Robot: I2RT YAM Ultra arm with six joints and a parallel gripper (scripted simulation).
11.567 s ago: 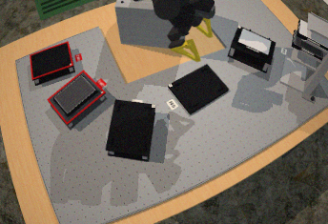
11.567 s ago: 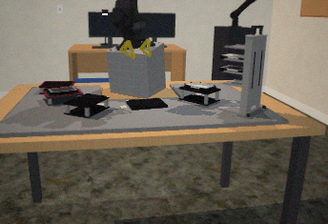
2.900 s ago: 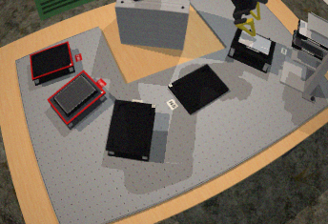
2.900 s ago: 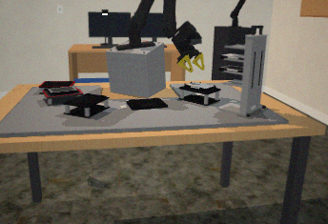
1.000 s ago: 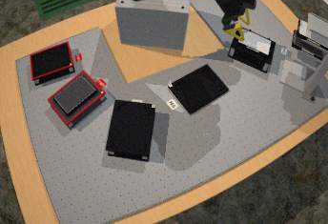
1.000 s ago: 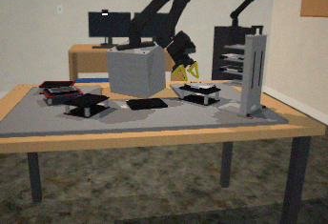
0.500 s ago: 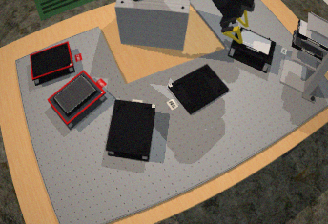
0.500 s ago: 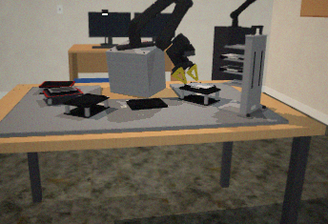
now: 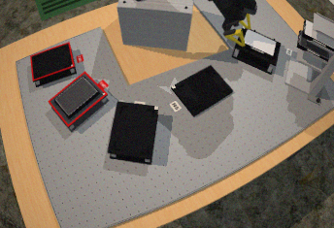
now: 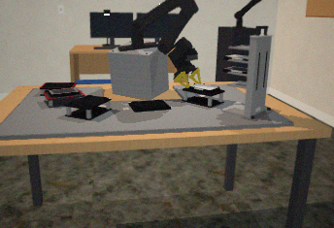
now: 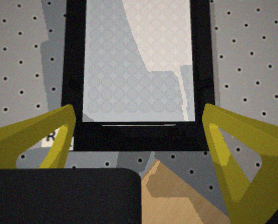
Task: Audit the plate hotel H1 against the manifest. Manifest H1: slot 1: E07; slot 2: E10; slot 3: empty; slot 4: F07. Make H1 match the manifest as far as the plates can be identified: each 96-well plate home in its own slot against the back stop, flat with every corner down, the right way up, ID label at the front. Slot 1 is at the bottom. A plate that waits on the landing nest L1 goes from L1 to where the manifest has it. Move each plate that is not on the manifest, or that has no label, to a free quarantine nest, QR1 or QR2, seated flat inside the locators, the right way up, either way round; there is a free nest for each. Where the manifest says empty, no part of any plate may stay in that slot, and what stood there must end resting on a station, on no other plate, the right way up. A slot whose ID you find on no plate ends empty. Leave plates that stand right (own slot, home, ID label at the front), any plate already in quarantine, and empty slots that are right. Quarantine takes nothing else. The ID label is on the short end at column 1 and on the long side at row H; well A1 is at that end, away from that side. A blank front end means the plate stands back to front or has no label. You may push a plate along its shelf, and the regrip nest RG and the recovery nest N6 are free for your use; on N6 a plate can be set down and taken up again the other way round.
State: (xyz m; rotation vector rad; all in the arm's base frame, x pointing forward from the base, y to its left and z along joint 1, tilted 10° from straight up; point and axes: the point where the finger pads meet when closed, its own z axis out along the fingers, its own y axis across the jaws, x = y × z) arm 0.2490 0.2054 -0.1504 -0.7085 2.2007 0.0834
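Right now my hand is 40 mm to the right of the A1 mark, 40 mm past it and 10 mm above it. Also, from my hand: H1 tag: 180 mm to the left, 110 mm ahead, 70 mm below; black regrip nest RG: 50 mm ahead, 30 mm to the left, 20 mm below; RG tag: 70 mm to the left, 70 mm below, 60 mm behind.
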